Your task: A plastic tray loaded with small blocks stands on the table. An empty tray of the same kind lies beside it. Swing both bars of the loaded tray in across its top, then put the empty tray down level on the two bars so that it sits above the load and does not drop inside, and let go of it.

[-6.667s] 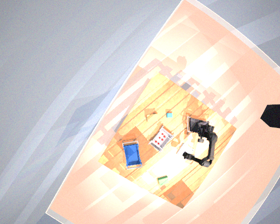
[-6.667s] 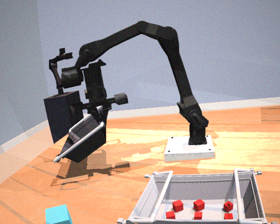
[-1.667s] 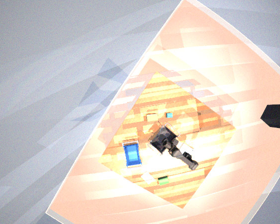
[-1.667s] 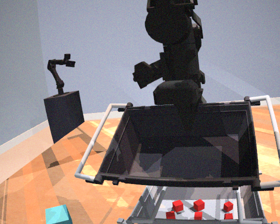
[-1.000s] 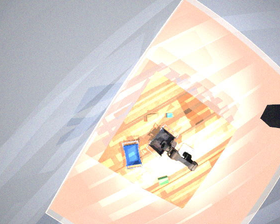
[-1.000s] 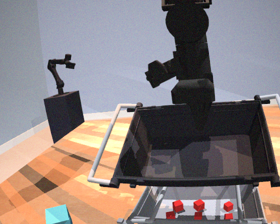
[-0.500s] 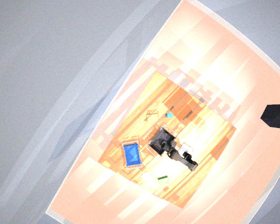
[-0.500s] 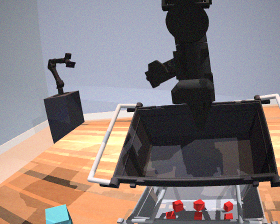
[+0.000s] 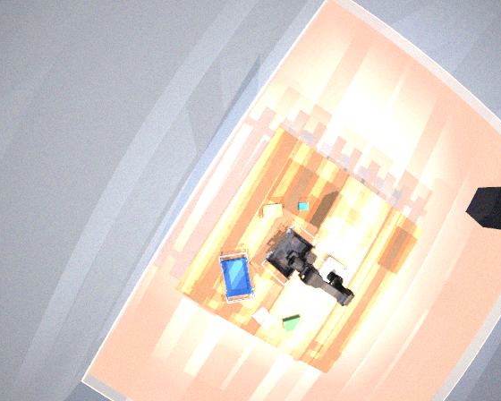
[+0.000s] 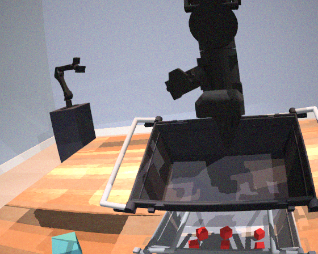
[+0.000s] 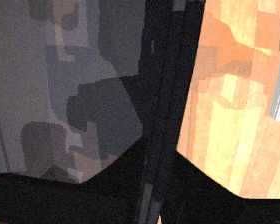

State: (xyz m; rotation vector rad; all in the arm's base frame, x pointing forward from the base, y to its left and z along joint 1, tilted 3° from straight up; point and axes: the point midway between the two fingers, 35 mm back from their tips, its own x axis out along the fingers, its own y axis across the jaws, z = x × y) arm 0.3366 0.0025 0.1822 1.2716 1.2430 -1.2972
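Right now the dark tray is 70 mm ahead of my gripper tip and 10 mm to the right of it. Also, from my gripper tip: cyan cube (120 mm ahead, 290 mm to the right, 160 mm below); tan block (270 mm ahead, 150 mm to the right, 150 mm below); green block (290 mm behind, 410 mm to the left, 160 mm below).
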